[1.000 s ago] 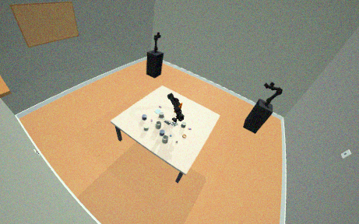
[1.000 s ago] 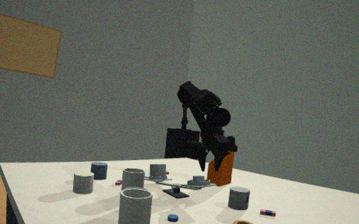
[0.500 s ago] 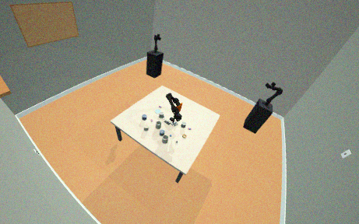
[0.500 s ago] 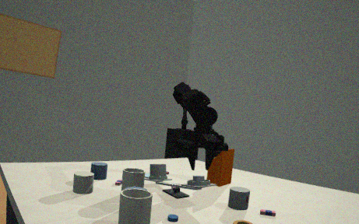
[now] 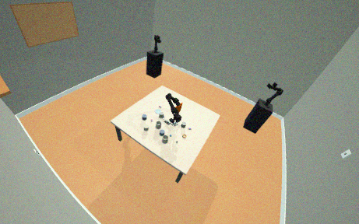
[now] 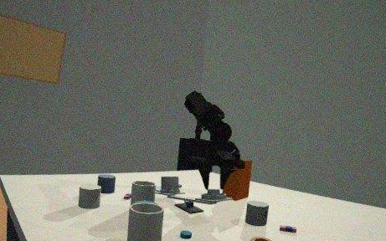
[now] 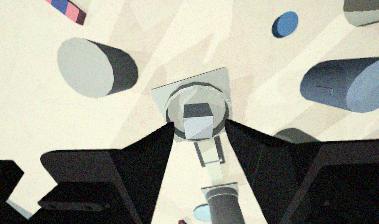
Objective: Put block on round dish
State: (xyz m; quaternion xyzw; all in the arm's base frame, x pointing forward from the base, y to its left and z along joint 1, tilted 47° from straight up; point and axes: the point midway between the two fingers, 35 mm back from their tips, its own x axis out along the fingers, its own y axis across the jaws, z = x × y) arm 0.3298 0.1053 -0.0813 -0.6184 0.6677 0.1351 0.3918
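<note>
Right now my gripper tip is 380 mm to the left of the pale blue round dish, 110 mm past it and 100 mm above it. Round my gripper tip: blue disc 170 mm ahead, 100 mm below, 50 mm to the left; small balance 120 mm to the right, 60 mm below, 20 mm behind.
</note>
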